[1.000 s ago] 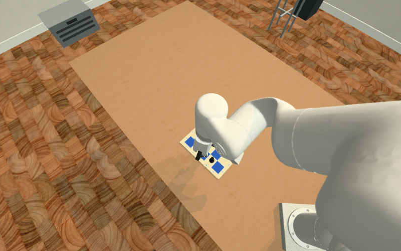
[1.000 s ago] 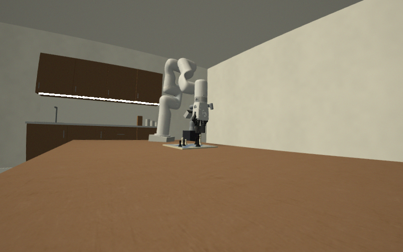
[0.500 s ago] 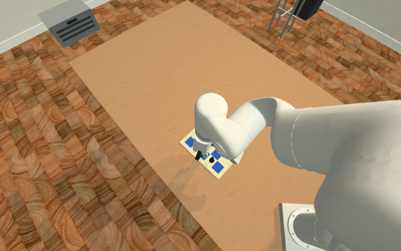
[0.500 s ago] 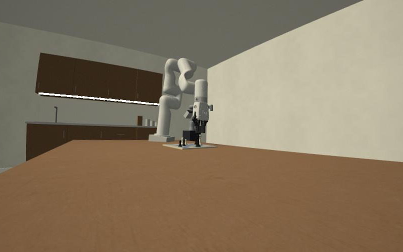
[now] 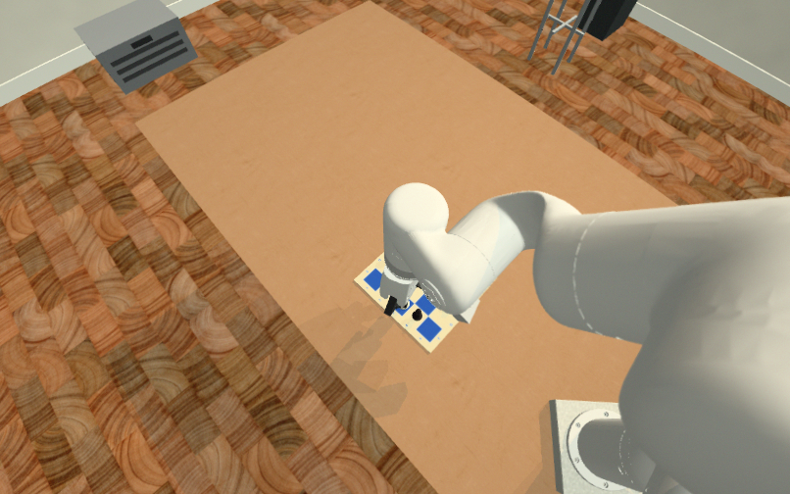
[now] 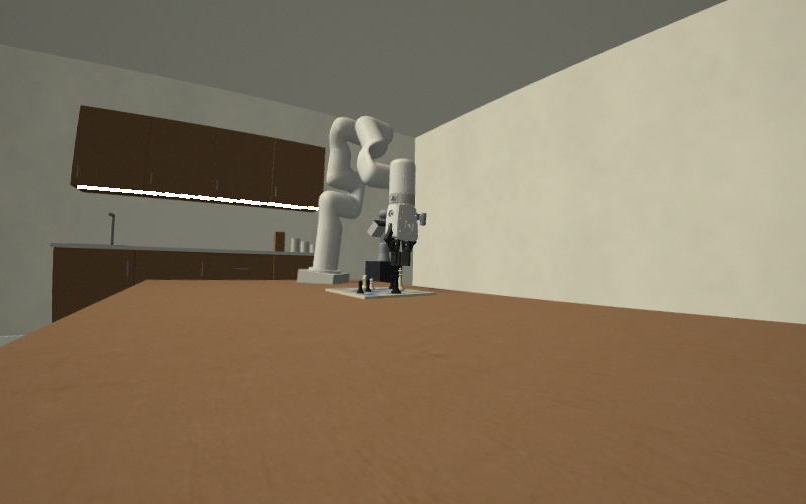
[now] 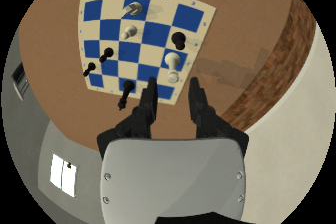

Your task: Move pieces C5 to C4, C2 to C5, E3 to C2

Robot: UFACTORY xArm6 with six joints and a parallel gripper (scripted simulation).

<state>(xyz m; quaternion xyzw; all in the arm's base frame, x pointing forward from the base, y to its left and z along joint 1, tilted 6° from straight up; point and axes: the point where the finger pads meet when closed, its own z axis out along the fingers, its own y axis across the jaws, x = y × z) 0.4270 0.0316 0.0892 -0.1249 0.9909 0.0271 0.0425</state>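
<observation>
Now: the white chess piece 60 mm below my hand. Also, from my hand: white pawn 80 mm below, 70 mm to the right, 40 mm behind; blue-and-cream chessboard 90 mm below, 70 mm to the right; black pawn 70 mm below, 40 mm behind.
</observation>
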